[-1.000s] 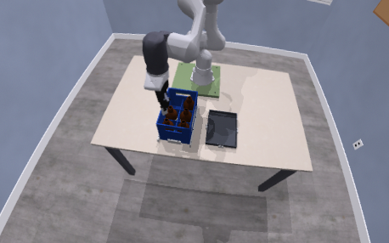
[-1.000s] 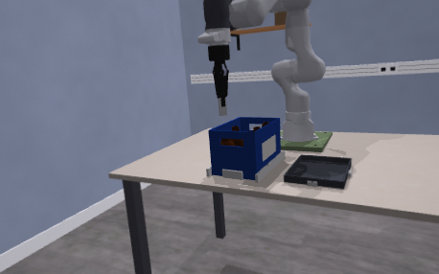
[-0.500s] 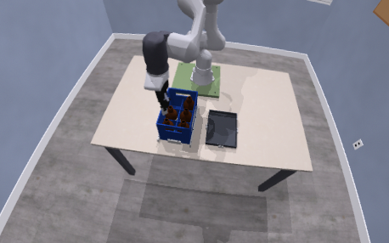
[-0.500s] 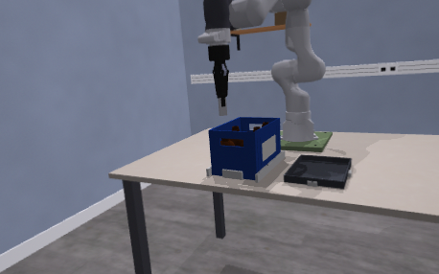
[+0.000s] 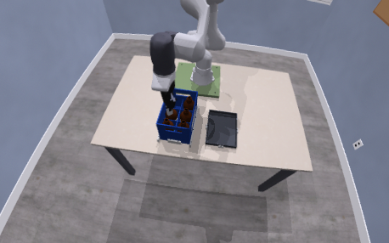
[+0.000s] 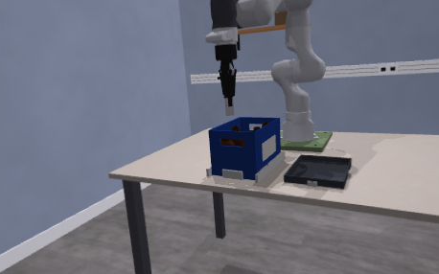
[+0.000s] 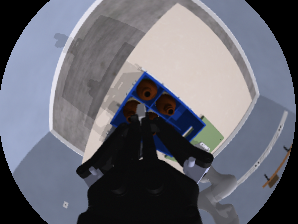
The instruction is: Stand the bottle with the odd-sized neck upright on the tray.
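Right now my hand is 9 cm past the blue crate, 4 cm to the right of it and 17 cm above it. From my hand the other things lie so: dark tray: 5 cm behind, 31 cm to the left, 24 cm below; then bottle: 17 cm behind, 10 cm to the left, 17 cm below.
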